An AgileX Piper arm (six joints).
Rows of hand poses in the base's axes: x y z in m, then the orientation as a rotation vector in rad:
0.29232, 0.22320, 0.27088, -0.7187, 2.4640, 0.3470
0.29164, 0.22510, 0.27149, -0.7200, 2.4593, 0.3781
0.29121, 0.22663, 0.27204, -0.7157, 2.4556, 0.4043
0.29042, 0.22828, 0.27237, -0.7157, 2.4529, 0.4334
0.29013, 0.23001, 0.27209, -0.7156, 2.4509, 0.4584
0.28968, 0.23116, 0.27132, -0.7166, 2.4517, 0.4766
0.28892, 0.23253, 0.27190, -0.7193, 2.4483, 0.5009
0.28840, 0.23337, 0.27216, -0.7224, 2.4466, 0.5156
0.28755, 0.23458, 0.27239, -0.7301, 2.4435, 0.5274
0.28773, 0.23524, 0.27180, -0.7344, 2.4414, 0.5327
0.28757, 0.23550, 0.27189, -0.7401, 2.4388, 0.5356
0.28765, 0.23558, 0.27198, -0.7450, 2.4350, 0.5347
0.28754, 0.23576, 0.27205, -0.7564, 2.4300, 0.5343
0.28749, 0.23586, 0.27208, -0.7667, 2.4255, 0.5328
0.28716, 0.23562, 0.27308, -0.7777, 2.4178, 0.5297
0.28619, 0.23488, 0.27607, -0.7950, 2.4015, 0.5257
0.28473, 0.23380, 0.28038, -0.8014, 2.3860, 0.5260
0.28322, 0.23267, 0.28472, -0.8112, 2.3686, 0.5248
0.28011, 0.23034, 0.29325, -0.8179, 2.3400, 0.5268
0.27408, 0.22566, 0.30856, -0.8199, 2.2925, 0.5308
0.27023, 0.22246, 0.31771, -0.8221, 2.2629, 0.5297
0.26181, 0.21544, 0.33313, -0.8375, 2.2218, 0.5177
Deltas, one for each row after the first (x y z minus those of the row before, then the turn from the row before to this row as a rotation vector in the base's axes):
-0.00068, 0.00190, 0.00061, 0.0213, 0.0053, 0.0081
-0.00043, 0.00153, 0.00055, 0.0192, 0.0043, 0.0030
-0.00079, 0.00165, 0.00033, 0.0195, 0.0068, 0.0067
-0.00029, 0.00173, -0.00028, 0.0166, 0.0063, 0.0057
-0.00045, 0.00115, -0.00077, 0.0110, 0.0069, 0.0048
-0.00076, 0.00137, 0.00058, 0.0158, 0.0054, 0.0076
-0.00052, 0.00084, 0.00026, 0.0090, 0.0037, 0.0057
-0.00085, 0.00121, 0.00023, 0.0065, 0.0018, 0.0084
0.00018, 0.00066, -0.00059, 0.0029, 0.0003, 0.0044
-0.00016, 0.00026, 0.00009, 0.0013, -0.0009, 0.0049
0.00008, 0.00008, 0.00009, -0.0005, -0.0034, 0.0035
-0.00011, 0.00018, 0.00007, -0.0014, -0.0038, 0.0083
-0.00005, 0.00010, 0.00003, -0.0020, -0.0038, 0.0073
-0.00033, -0.00024, 0.00100, -0.0021, -0.0072, 0.0076
-0.00097, -0.00074, 0.00299, -0.0012, -0.0147, 0.0125
-0.00146, -0.00108, 0.00431, 0.0042, -0.0132, 0.0058
-0.00151, -0.00113, 0.00434, 0.0030, -0.0151, 0.0080
-0.00311, -0.00233, 0.00853, 0.0101, -0.0241, 0.0076
-0.00603, -0.00468, 0.01531, 0.0199, -0.0403, 0.0066
-0.00385, -0.00320, 0.00915, 0.0099, -0.0264, 0.0040
-0.00842, -0.00702, 0.01542, 0.0032, -0.0397, 0.0116

